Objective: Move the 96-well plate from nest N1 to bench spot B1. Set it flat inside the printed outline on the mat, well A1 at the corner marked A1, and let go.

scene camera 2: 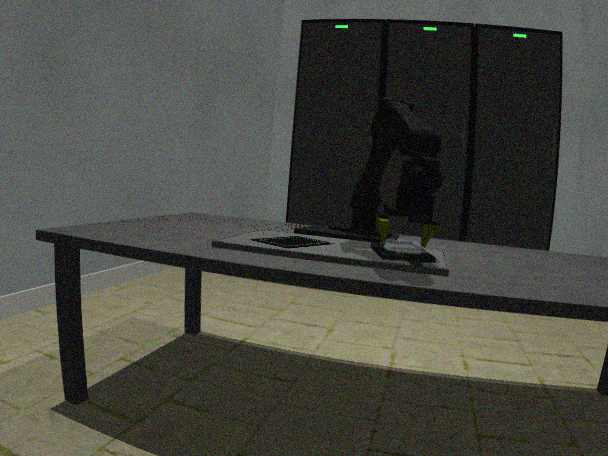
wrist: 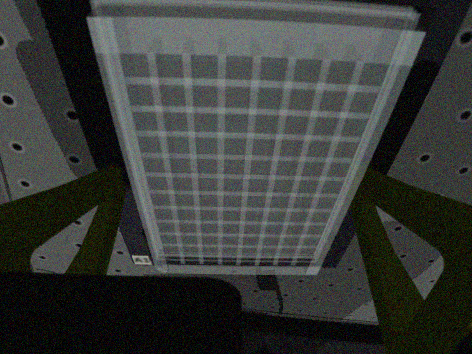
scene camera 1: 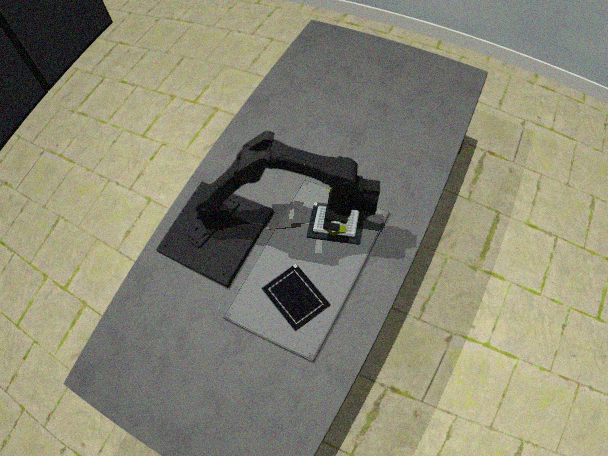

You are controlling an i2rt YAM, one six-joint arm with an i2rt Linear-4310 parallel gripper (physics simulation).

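Places are measured from the arm's base along level axes (x ahead, y left, z up), in centimetres.
Pixels of known places: gripper, fingertip midpoint: [scene camera 2: 402, 249] [wrist: 236, 177] [scene camera 1: 334, 220]; arm's base, link origin: [scene camera 2: 360, 232] [scene camera 1: 212, 221].
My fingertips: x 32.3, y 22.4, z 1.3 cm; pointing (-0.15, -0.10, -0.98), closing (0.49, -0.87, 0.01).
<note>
Ahead of a thing's pixels: the offset from my fingertips to its top centre. "spot": to the spot under its first point. Level surfaces: height alone.
The 96-well plate {dx +0.6, dy +0.0, dz +1.4 cm} [scene camera 1: 320, 220] [scene camera 2: 403, 245] [wrist: 238, 150] is pale and clear and sits in the dark nest N1 {dx +0.7, dy +0.0, dz +0.6 cm} [scene camera 1: 350, 240] [scene camera 2: 426, 257] [wrist: 402, 107]. An A1 tag {spot: dx -8.5, dy +1.3, dz +0.0 cm} [wrist: 142, 260] shows at the nest's corner in the wrist view. My gripper [scene camera 1: 336, 212] [scene camera 2: 405, 243] [wrist: 236, 177] is open and points down over the plate. Its yellow fingers stand at the plate's two long sides, with small gaps seemingly left; exact contact is hard to tell. The B1 outline {spot: dx +6.9, dy -21.1, dz -1.1 cm} [scene camera 1: 309, 286] is a thin white rectangle on a black mat {dz -1.1 cm} [scene camera 1: 296, 327] [scene camera 2: 291, 242], with a small white marker {spot: dx -0.5, dy -18.6, dz -1.0 cm} [scene camera 1: 295, 266] at one corner.
A grey perforated board {dx +2.0, dy -15.5, dz -1.2 cm} [scene camera 1: 250, 305] [scene camera 2: 350, 258] carries the nest and the mat. The arm's dark base plate [scene camera 1: 220, 272] lies beside it on the grey table {dz -2.5 cm} [scene camera 1: 165, 350] [scene camera 2: 150, 240]. Dark cabinets [scene camera 2: 340, 125] stand behind. The arm's shadow falls across the board.
</note>
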